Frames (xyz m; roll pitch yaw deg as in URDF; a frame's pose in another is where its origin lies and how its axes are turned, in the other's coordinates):
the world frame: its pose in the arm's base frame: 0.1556 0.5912 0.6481 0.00 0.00 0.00
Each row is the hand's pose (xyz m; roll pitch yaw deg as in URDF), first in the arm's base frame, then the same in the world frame.
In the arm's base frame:
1: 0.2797 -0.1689 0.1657 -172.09 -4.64 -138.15
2: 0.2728 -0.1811 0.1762 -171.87 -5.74 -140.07
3: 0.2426 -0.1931 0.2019 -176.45 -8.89 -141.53
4: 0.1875 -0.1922 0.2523 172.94 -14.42 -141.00
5: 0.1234 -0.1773 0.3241 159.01 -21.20 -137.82
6: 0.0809 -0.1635 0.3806 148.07 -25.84 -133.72
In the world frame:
1: 0.1241 -0.7601 -0.4824 -172.09 -4.64 -138.15
2: 0.1172 -0.7723 -0.4719 -171.87 -5.74 -140.07
3: 0.0870 -0.7843 -0.4462 -176.45 -8.89 -141.53
4: 0.0319 -0.7834 -0.3958 172.94 -14.42 -141.00
5: -0.0322 -0.7685 -0.3240 159.01 -21.20 -137.82
6: -0.0747 -0.7547 -0.2675 148.07 -25.84 -133.72

